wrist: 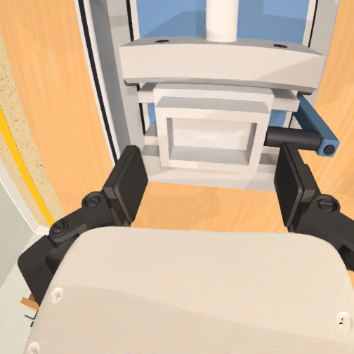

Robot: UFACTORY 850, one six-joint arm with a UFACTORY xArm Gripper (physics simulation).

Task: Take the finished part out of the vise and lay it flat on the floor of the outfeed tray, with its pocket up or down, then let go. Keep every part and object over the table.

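The finished part (211, 107) is a pale grey block with a rectangular pocket that faces the camera. It sits in the vise (222, 65), in front of the wide jaw with the round white rod behind it. My gripper (208, 161) is open, with its two black fingers wide apart. The fingertips stand at the left and right just below the part in the view, and nothing is between them. How far the tips are from the part in depth is hard to tell. The outfeed tray does not show in this view by any clear sign.
A blue handle (316, 122) with a black grip (292, 137) sticks out at the vise's right, close to the right finger. Grey rails with black edges run beside the vise. At the left are the wooden table top (55, 100), a speckled strip and a yellow line (22, 165).
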